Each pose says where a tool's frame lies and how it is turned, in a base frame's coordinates. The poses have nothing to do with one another.
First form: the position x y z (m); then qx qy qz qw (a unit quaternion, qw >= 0).
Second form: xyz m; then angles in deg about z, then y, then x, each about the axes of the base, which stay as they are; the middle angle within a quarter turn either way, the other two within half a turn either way. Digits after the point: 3 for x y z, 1 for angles.
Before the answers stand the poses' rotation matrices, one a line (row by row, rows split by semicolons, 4 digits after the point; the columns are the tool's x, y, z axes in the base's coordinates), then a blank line. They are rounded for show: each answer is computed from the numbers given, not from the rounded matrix.
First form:
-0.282, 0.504, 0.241, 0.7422, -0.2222, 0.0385, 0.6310
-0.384, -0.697, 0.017, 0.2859, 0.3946, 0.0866, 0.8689
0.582, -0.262, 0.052, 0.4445, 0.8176, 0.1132, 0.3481
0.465, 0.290, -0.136, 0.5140, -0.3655, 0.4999, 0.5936
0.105, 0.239, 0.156, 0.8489, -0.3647, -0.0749, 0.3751
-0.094, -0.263, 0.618, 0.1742, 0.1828, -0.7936, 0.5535
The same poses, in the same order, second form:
0.8983 -0.3785 -0.2233; -0.2813 -0.1048 -0.9539; 0.3376 0.9197 -0.2006
0.6736 0.0751 0.7353; 0.3762 0.8215 -0.4285; -0.6363 0.5652 0.5251
-0.3625 0.6480 0.6698; 0.8056 0.5792 -0.1244; -0.4686 0.4945 -0.7320
0.2331 -0.9692 0.0800; 0.2177 -0.0281 -0.9756; 0.9478 0.2448 0.2045
0.7228 -0.5630 -0.4008; -0.6754 -0.4526 -0.5822; 0.1464 0.6915 -0.7074
-0.3265 0.9423 -0.0741; -0.8149 -0.3204 -0.4830; -0.4789 -0.0973 0.8725

-0.282, 0.504, 0.241, 22.8, -12.9, 101.9
-0.384, -0.697, 0.017, -6.4, 47.3, 39.2
0.582, -0.262, 0.052, -119.2, 42.1, 170.4
0.465, 0.290, -0.136, 76.5, 4.6, 78.2
0.105, 0.239, 0.156, 37.9, -23.6, 140.5
-0.094, -0.263, 0.618, -109.1, -4.3, 29.0

